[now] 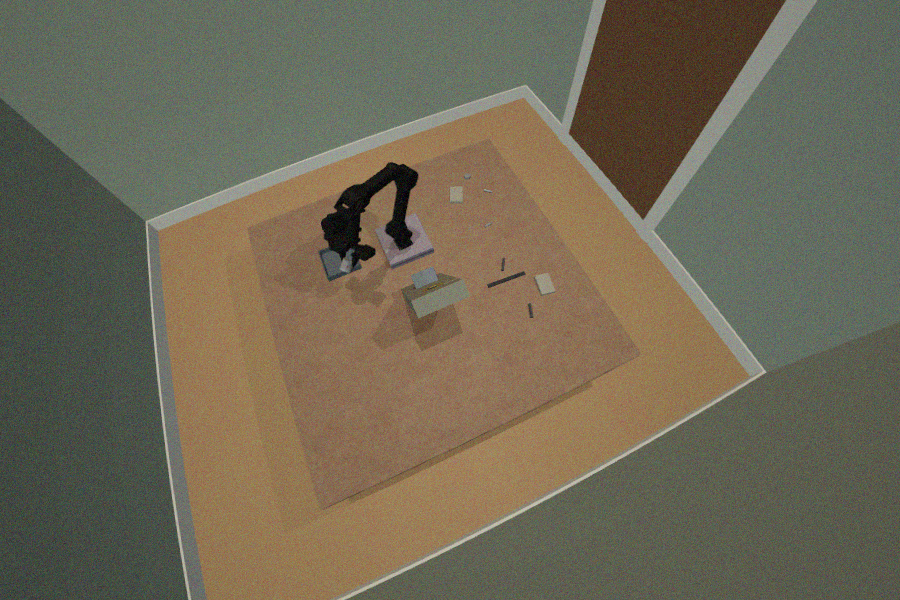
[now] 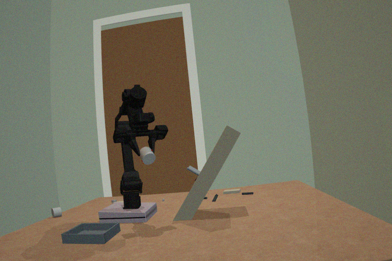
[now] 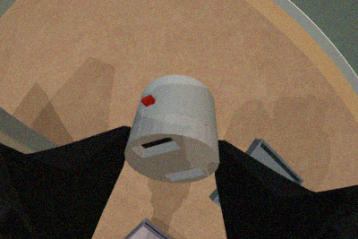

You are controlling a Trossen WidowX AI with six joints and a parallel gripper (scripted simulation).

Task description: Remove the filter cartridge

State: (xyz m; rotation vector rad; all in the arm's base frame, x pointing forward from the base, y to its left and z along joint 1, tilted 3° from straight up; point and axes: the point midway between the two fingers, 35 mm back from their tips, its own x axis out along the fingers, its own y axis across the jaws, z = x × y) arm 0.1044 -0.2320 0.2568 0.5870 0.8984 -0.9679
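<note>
The dark tray is 250 mm below my gripper tip, 210 mm behind it and 20 mm to the right of it. Round my gripper tip: white round cartridge right at my gripper tip; service panel 210 mm to the left, 210 mm ahead, 90 mm below.
</note>
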